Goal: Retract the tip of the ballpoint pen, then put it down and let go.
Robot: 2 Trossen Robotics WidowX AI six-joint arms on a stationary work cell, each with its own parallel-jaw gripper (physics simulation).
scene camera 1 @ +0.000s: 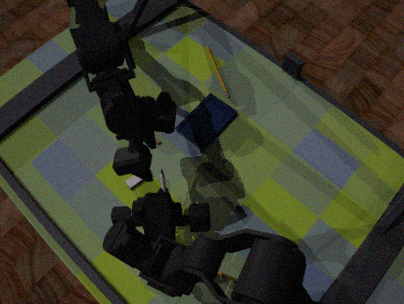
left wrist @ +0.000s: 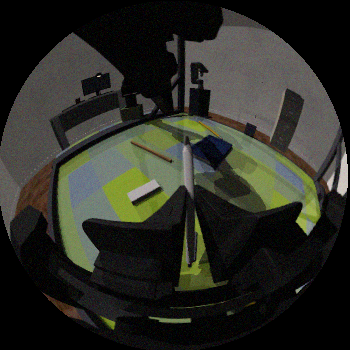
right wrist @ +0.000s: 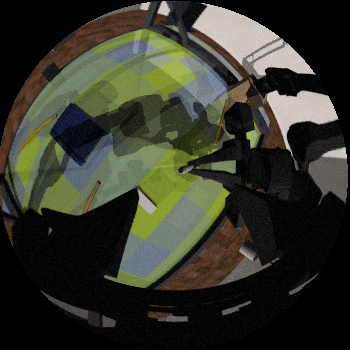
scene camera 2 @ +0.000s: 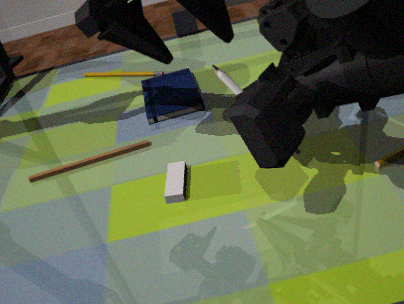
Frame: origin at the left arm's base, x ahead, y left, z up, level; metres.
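Seen in the pictures: left gripper, between the fingertips: [scene camera 1: 164,188] [left wrist: 188,189] [right wrist: 186,166] [scene camera 2: 240,97]; right gripper, between the fingertips: [scene camera 1: 152,164] [left wrist: 166,109] [right wrist: 186,191] [scene camera 2: 198,51]; left arm's base, origin of its link: [right wrist: 258,87]; right arm's base, origin of its link: [left wrist: 131,105].
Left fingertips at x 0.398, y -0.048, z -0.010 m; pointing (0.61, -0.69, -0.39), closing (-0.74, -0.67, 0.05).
Offsets run from my left fingertips to a thing's top centre.
The ballpoint pen [scene camera 1: 162,181] [scene camera 2: 227,80] [left wrist: 188,172] is white-grey with a dark tip end. It is held above the table, its tip end pointing away from the left wrist. Its dark button end shows below the fingers in the left wrist view. Whether the writing point is out cannot be told. My left gripper [scene camera 1: 162,192] [left wrist: 188,189] is shut on the pen's middle. My right gripper [scene camera 2: 198,49] [right wrist: 186,191] is open and empty, its fingers spread on either side of the pen's tip end in the right wrist view, apart from it. It partly covers the table in scene camera 1.
A white eraser {dy +0.001, dx +0.093, dz -0.082 m} [scene camera 2: 175,181] [left wrist: 144,192], a brown stick {dy -0.097, dx +0.208, dz -0.087 m} [scene camera 2: 90,161] [left wrist: 151,152], a dark blue notebook {dy -0.227, dx +0.073, dz -0.082 m} [scene camera 1: 207,120] [scene camera 2: 172,95] and a yellow pencil {dy -0.372, dx +0.158, dz -0.087 m} [scene camera 1: 217,71] [scene camera 2: 122,74] lie on the patchwork table. Another pencil {dy +0.038, dx -0.220, dz -0.087 m} [scene camera 1: 227,275] [scene camera 2: 390,158] lies partly hidden near the left arm.
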